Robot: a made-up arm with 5 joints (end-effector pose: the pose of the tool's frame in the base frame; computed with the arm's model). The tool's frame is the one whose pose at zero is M.
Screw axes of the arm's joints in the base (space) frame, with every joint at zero. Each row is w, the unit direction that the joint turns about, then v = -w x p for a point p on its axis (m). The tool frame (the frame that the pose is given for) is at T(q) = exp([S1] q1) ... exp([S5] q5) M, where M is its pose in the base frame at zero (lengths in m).
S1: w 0 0 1 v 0 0 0
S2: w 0 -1 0 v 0.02 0 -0.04
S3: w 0 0 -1 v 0.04 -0.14 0
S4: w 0 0 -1 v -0.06 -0.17 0
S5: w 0 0 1 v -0.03 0.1 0
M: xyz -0.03 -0.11 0.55 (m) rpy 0 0 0 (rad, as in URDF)
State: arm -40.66 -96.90 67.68 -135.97 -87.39
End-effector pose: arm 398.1 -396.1 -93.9 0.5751 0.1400 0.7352 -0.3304
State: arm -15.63 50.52 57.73 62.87 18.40
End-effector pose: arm -557.2 127.6 111.9 0.4669 0.2926 -0.3106 -0.7745
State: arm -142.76 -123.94 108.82 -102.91 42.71
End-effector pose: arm -441.0 -130.8 -349.5 0.2829 0.8827 0.0034 -0.3752
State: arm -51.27 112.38 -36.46 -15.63 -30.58
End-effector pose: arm -288.9 318.3 -232.7 0.5378 -0.4929 -0.6689 -0.1429
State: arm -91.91 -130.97 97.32 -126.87 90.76
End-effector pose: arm 20.7 -400.4 -374.3 0.4023 0.8741 -0.2525 0.1018
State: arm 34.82 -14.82 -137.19 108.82 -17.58
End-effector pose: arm 254.1 -121.9 542.1 0.9141 -0.0268 0.1261 0.3844
